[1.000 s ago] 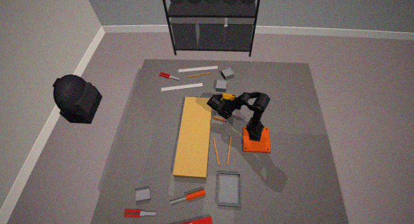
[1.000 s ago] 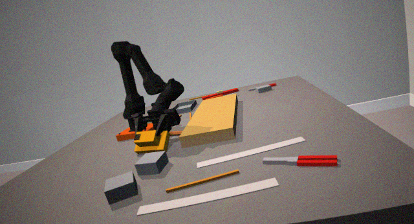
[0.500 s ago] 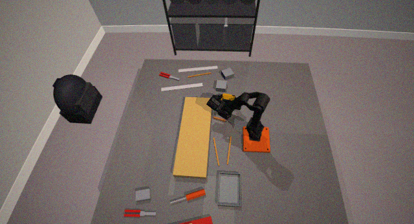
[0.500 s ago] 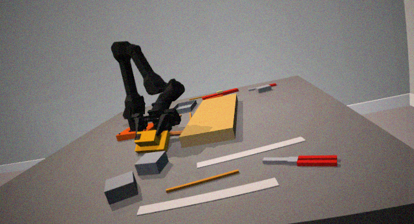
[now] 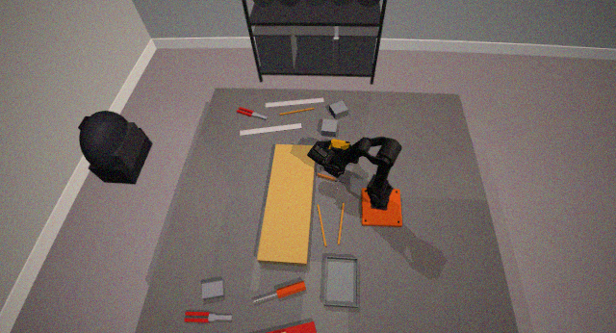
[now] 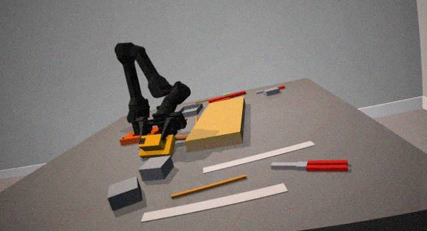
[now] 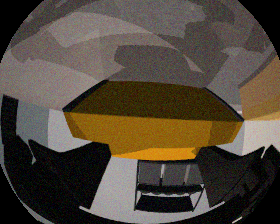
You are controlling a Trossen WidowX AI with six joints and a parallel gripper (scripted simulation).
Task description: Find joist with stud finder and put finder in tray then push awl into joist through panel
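Now: gripper tip 10 mm past the stud finder and 10 mm above it. Round my gripper tip: indicator window (30 mm behind, 10 mm to the right); grey tray (560 mm to the left, 90 mm behind, 50 mm below); awl (150 mm to the left, 50 mm below).
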